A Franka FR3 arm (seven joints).
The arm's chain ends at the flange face. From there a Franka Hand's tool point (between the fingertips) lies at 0.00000 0.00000 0.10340 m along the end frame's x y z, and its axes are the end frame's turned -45 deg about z.
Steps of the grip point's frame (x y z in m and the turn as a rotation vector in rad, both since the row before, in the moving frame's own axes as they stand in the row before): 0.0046, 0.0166, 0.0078, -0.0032, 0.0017, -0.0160; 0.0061, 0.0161, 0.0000, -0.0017, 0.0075, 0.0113; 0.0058, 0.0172, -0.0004, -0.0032, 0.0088, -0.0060; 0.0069, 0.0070, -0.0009, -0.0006, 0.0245, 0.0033
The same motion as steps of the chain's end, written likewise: 0.0146, 0.0084, 0.0078, -0.0011, 0.0035, -0.0160; 0.0150, 0.0075, 0.0000, 0.0041, 0.0065, 0.0113; 0.0154, 0.0085, -0.0004, 0.0040, 0.0085, -0.0060; 0.0080, 0.0018, -0.0009, 0.0169, 0.0177, 0.0033
